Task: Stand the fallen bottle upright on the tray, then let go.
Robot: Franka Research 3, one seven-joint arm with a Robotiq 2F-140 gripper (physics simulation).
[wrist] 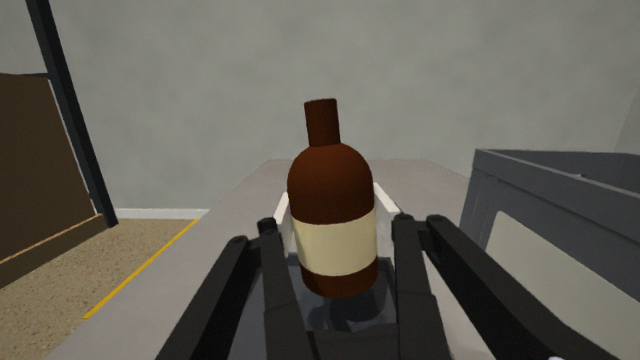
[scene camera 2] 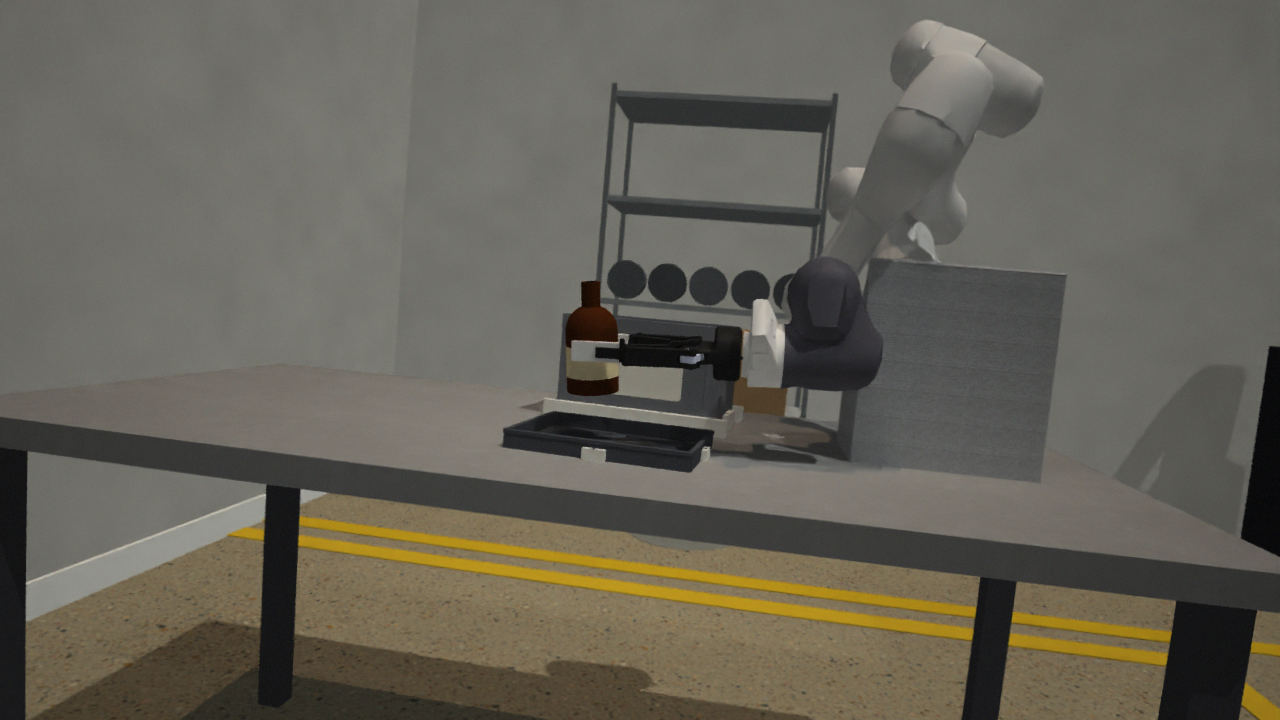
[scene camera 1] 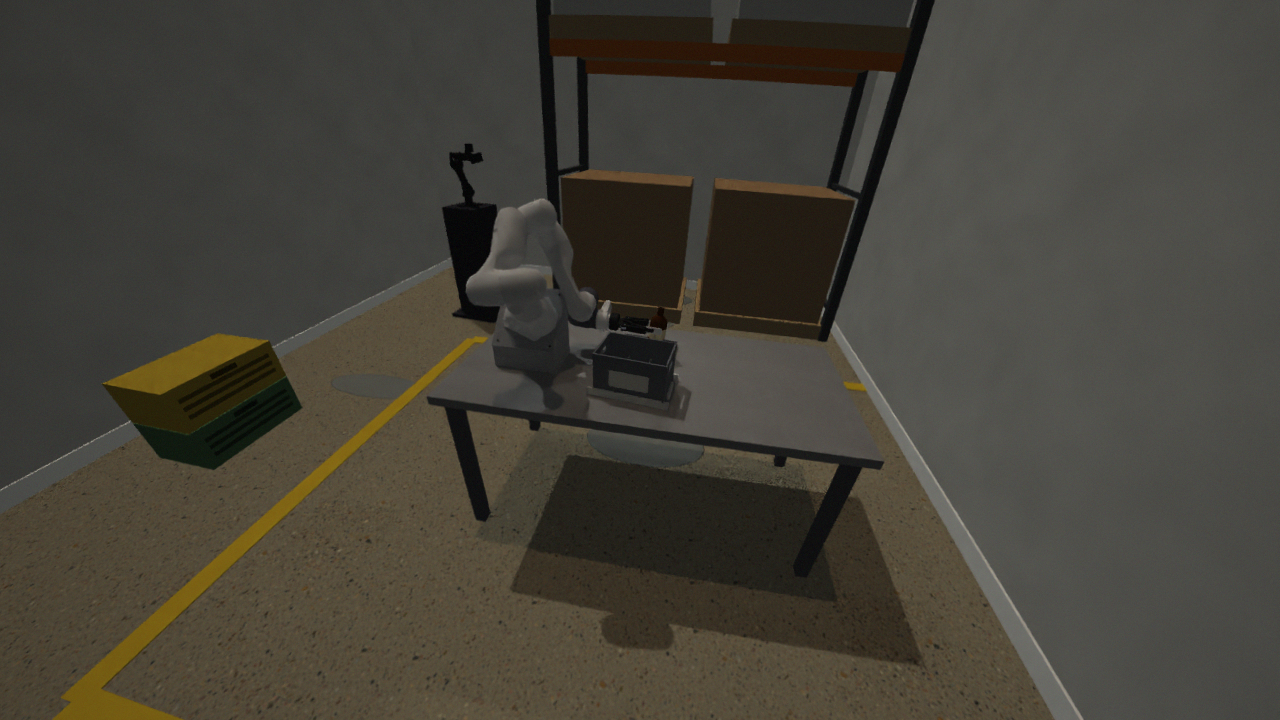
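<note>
The brown bottle [scene camera 1: 658, 317] [scene camera 2: 591, 322] [wrist: 331, 190] with a cream label is held neck up, upright or nearly so; it leans slightly left in the wrist view. My gripper [scene camera 2: 594, 350] [wrist: 331, 200] is shut on the bottle's body, one light fingertip pad on each side, and points level. The shallow black tray [scene camera 2: 648, 456] [wrist: 385, 280] lies on the table below the bottle. In scene camera 2 a small gap shows between the bottle's base and the tray. In scene camera 1 the tray is hidden behind the grey crate.
The grey crate [scene camera 1: 657, 383] [scene camera 2: 707, 394] [wrist: 480, 200] stands close beside the tray, on a white-edged base [scene camera 2: 635, 413], to the right in the wrist view. The grey robot pedestal block [scene camera 2: 957, 376] stands on the table [scene camera 1: 760, 394] [scene camera 2: 268, 420] behind the arm.
</note>
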